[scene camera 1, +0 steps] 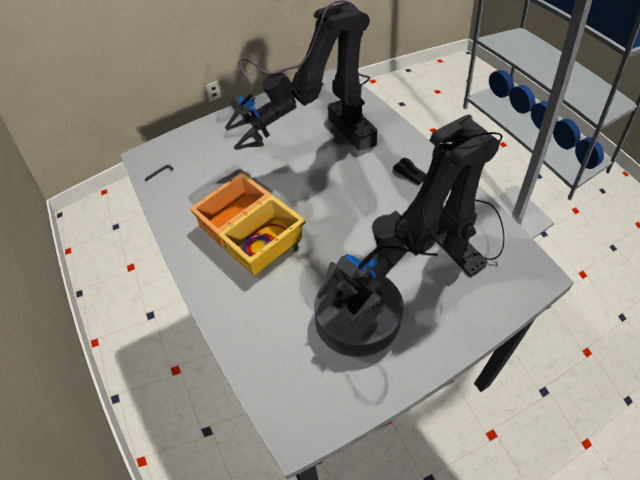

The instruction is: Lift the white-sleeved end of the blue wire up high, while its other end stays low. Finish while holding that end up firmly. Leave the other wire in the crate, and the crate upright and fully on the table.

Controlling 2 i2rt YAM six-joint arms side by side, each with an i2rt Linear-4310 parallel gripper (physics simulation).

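Places are measured from the left arm's base along level axes (x left, y up, z ahead), in centimetres.
Where they show: left gripper, between the fingertips: point(334, 310); right gripper, between the fingertips: point(230, 138); left arm's base, origin of its link: point(455, 246); right arm's base, origin of its link: point(351, 119).
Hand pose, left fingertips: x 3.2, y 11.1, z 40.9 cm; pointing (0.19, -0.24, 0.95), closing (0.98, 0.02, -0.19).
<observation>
Things, the pixels of their top centre, and the offset from my left fingertips. "*": a spot on its surface instead. Level surfaces: height alone.
- crate with an orange compartment, a spot on its surface: point(208, 224) * dx -40.8, dy -4.0, dz +11.4 cm
- yellow compartment, centre of its top: point(261, 226) dx -32.1, dy -3.9, dz +0.3 cm
- table, height of its surface: dy -11.0 cm
- blue wire, a spot on its surface: point(248, 242) * dx -34.5, dy -10.4, dz +3.7 cm
- dark round object, centre of its top: point(359, 305) dx -0.2, dy -4.5, dz -6.9 cm
- hex key, centre of its top: point(158, 172) dx -76.1, dy -10.2, dz +15.2 cm
- small black object, centre of its top: point(410, 166) dx -31.3, dy -8.0, dz -48.2 cm
A crate with an orange compartment point(208, 224) and a yellow compartment point(279, 249) stands upright on the table point(248, 330), left of the picture's middle. A blue wire point(248, 242) and a red wire point(278, 226) lie coiled together in the yellow compartment; their ends and the white sleeve are too small to tell. My left gripper point(337, 307) is open and empty, over a dark round object, to the lower right of the crate. My right gripper point(231, 137) is open and empty, above the table beyond the orange compartment.
The dark round object point(359, 334) stands beneath my left gripper. A hex key point(158, 172) lies near the table's left edge. A small black object point(408, 171) lies between the arm bases. A shelf rack point(555, 111) with blue discs stands behind the table at the right.
</observation>
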